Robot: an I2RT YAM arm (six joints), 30 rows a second.
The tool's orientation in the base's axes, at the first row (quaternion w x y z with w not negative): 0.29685, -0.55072, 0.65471, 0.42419
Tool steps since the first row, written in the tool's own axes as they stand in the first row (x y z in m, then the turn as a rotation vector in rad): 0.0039, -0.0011, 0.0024, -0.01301, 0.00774, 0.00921; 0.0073, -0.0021, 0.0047, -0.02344, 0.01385, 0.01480; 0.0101, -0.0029, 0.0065, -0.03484, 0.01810, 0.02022; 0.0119, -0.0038, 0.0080, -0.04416, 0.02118, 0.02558; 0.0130, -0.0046, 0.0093, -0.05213, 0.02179, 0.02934; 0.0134, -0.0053, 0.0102, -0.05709, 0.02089, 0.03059; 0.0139, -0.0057, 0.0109, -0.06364, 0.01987, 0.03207; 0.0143, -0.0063, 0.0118, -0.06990, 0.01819, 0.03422
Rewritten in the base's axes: 0.0000, 0.0003, -0.0047, -0.00543, 0.01449, 0.00863; 0.0001, 0.0007, -0.0089, -0.00955, 0.02452, 0.01636; 0.0001, 0.0009, -0.0123, -0.01163, 0.03480, 0.02458; 0.0005, 0.0013, -0.0148, -0.01303, 0.04401, 0.03077; 0.0009, 0.0020, -0.0165, -0.01218, 0.05108, 0.03599; 0.0014, 0.0025, -0.0174, -0.01033, 0.05448, 0.03945; 0.0017, 0.0029, -0.0183, -0.00803, 0.05883, 0.04413; 0.0021, 0.0035, -0.0192, -0.00520, 0.06361, 0.04811
